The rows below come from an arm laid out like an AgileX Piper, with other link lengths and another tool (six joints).
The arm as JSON. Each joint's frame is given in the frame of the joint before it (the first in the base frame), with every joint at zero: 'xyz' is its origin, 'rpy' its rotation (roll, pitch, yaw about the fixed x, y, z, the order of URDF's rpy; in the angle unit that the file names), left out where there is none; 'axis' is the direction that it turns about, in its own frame. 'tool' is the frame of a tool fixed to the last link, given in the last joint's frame.
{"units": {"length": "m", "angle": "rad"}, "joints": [
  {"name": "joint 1", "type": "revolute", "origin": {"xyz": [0.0, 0.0, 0.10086], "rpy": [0.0, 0.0, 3.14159]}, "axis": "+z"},
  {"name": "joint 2", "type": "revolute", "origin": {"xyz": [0.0, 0.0, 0.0], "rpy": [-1.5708, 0.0, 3.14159]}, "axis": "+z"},
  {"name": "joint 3", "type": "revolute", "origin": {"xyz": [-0.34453, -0.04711, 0.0], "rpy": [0.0, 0.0, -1.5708]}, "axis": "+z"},
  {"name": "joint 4", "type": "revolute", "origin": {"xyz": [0.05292, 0.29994, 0.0], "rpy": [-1.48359, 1.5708, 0.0]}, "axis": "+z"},
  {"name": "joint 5", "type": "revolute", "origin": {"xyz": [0.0, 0.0, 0.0], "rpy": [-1.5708, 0.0, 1.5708]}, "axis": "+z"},
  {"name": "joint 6", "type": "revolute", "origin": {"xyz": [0.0, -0.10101, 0.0], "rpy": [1.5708, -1.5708, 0.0]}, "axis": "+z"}
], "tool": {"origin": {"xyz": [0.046, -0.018, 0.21], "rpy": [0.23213, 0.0, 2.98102]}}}
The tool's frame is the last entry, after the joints.
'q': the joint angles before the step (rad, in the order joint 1, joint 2, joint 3, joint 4, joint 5, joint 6). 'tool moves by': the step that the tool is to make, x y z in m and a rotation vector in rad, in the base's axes. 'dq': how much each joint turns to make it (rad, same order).
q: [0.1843 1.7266 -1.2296 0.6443 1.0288 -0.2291]
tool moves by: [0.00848 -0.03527 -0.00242 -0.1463 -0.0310 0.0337]
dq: [0.0000 0.0000 -0.0849 -0.1864 0.0574 0.0704]
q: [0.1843 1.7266 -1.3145 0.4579 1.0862 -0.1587]
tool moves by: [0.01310 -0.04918 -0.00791 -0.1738 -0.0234 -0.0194]
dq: [-0.0030 0.0000 -0.0573 -0.2058 0.0384 0.0956]
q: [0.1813 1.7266 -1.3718 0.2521 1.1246 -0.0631]
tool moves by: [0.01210 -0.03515 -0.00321 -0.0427 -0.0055 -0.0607]
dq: [-0.0539 -0.0001 -0.0050 -0.0487 0.0020 0.0208]
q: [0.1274 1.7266 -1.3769 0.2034 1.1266 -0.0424]
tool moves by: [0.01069 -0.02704 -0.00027 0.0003 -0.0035 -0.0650]
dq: [-0.0631 0.0012 -0.0002 0.0000 -0.0048 0.0010]
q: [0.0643 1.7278 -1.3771 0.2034 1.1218 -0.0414]
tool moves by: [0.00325 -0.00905 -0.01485 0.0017 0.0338 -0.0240]
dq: [-0.0231 0.0368 -0.0032 0.0036 0.0001 -0.0001]
